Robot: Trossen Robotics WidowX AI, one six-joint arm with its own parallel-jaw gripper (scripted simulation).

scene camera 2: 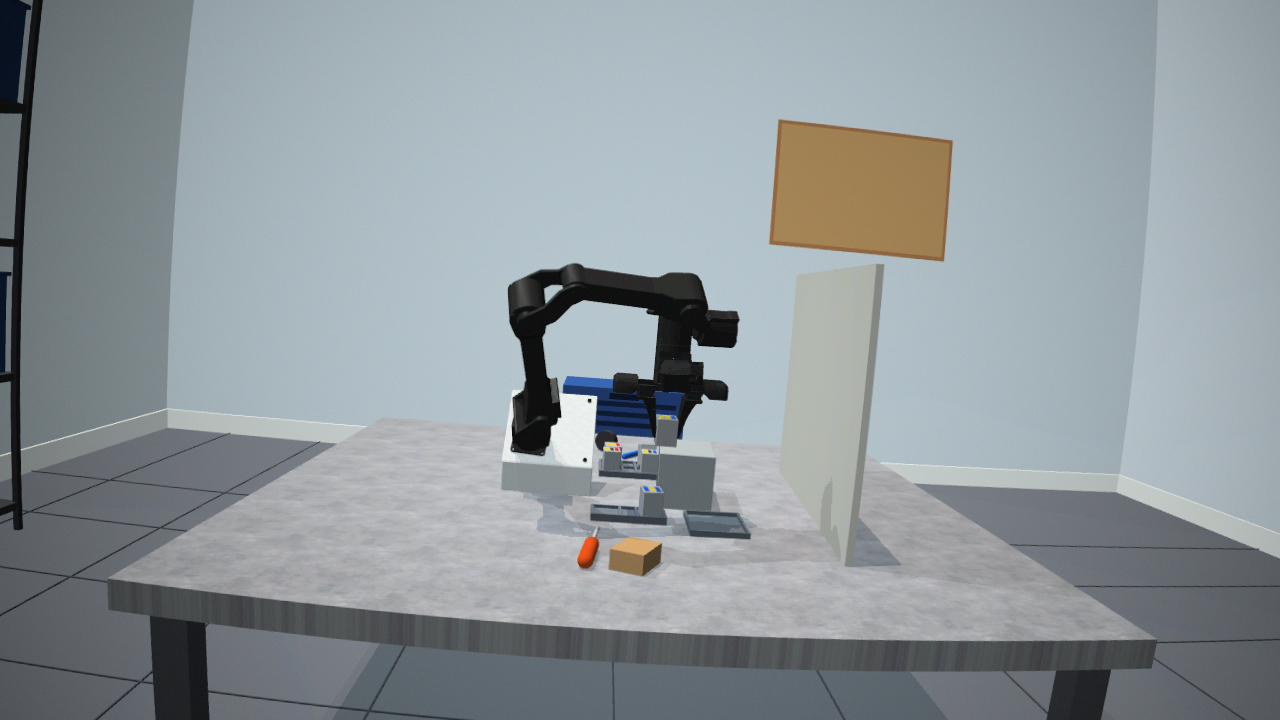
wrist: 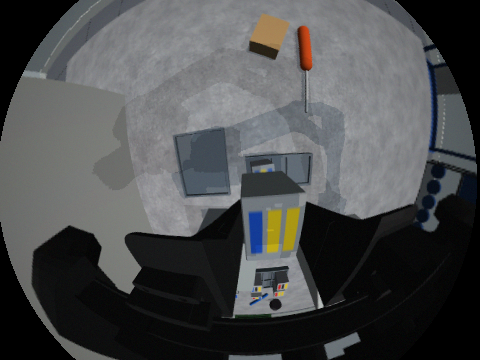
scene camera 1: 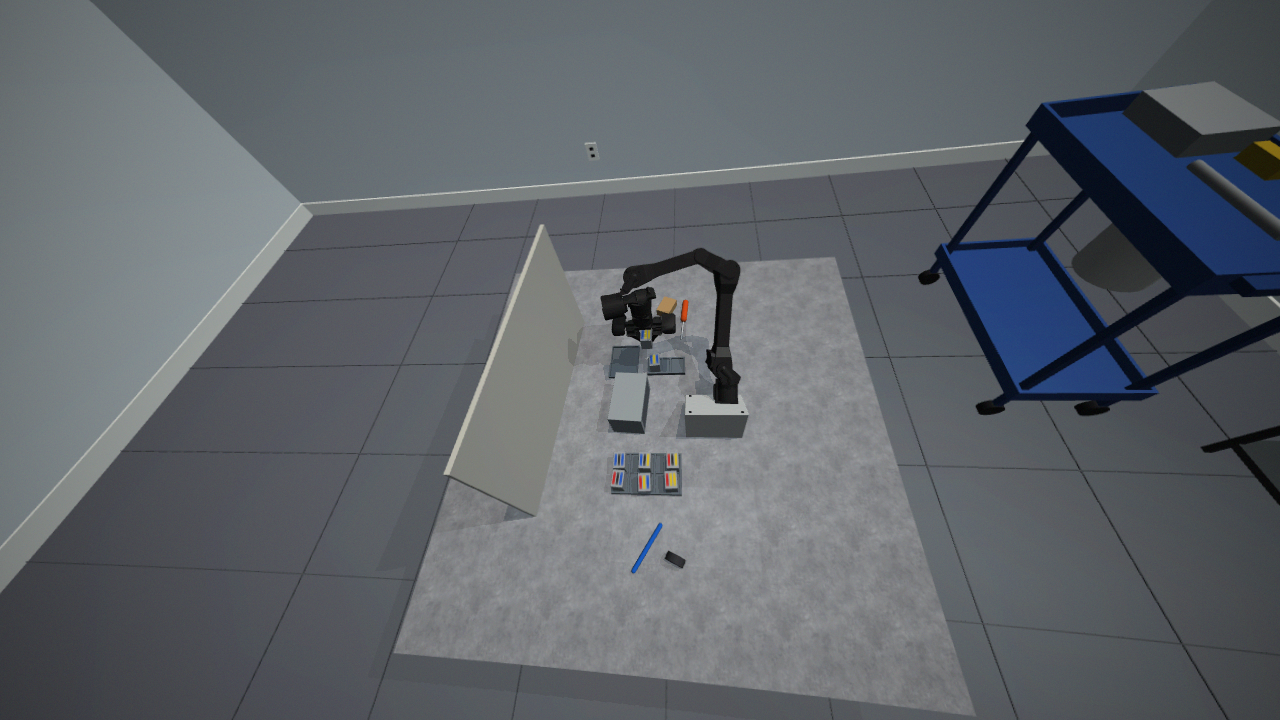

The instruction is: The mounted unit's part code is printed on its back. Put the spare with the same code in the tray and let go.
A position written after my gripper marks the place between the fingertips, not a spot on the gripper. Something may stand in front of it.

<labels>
my gripper: scene camera 2 665, 438; wrist 264, 203; scene camera 1 647, 340
same spot on grey tray: [scene camera 2: 729, 525] = [scene camera 1: 617, 362]
same spot on tall grey panel: [scene camera 2: 832, 362] = [scene camera 1: 542, 328]
</labels>
